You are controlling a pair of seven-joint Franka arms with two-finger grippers.
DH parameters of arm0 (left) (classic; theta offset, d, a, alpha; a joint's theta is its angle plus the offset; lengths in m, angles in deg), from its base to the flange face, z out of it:
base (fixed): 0 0 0 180
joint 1: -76.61 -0.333 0 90
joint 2: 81.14 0 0 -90
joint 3: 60.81 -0.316 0.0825 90
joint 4: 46.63 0 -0.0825 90
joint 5: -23.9 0.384 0 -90
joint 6: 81.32 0 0.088 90
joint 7: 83.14 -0.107 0 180
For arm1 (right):
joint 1: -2.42 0.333 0 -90
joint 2: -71.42 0 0 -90
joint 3: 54.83 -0.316 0.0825 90
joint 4: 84.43 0 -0.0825 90
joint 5: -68.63 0.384 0 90
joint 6: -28.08 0 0.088 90
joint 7: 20.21 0.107 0 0
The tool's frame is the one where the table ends.
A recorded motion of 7 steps. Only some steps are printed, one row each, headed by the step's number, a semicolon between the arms.
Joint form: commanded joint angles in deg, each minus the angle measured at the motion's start. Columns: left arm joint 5, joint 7, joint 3, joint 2, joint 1, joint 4, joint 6; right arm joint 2, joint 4, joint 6, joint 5, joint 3, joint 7, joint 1.
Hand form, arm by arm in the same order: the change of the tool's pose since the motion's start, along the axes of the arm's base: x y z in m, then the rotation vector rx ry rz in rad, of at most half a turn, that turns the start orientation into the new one. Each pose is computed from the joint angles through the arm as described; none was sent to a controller.
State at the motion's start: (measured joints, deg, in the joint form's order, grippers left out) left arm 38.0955 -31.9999 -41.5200 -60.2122 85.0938 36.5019 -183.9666; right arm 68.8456 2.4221 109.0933 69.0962 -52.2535 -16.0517 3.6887
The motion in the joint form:
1: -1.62 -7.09 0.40 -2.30 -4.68 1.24 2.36; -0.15 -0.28 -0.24 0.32 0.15 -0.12 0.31
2: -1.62 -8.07 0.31 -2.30 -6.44 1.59 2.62; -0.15 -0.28 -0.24 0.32 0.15 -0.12 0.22
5: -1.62 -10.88 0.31 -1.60 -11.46 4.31 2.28; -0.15 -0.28 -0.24 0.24 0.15 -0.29 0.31
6: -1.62 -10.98 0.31 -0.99 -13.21 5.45 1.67; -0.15 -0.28 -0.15 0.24 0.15 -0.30 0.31
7: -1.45 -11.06 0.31 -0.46 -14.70 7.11 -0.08; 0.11 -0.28 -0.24 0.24 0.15 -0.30 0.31
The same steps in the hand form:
1: 0.0040 0.0474 0.0119 0.0009 0.0419 -0.0395; -0.0013 0.0021 0.0033 0.0058 -0.0035 0.0055
2: 0.0095 0.0675 0.0085 0.0052 0.0536 -0.0243; -0.0014 0.0013 0.0033 0.0058 -0.0035 0.0039
5: 0.0203 0.1218 -0.0210 0.0148 0.1113 0.0089; -0.0013 0.0019 0.0033 0.0046 -0.0035 0.0083
6: 0.0237 0.1405 -0.0361 0.0144 0.1313 0.0344; -0.0012 0.0019 0.0034 0.0046 -0.0050 0.0085
7: 0.0263 0.1557 -0.0530 0.0127 0.1391 0.0517; 0.0002 0.0020 0.0009 0.0045 0.0011 0.0085

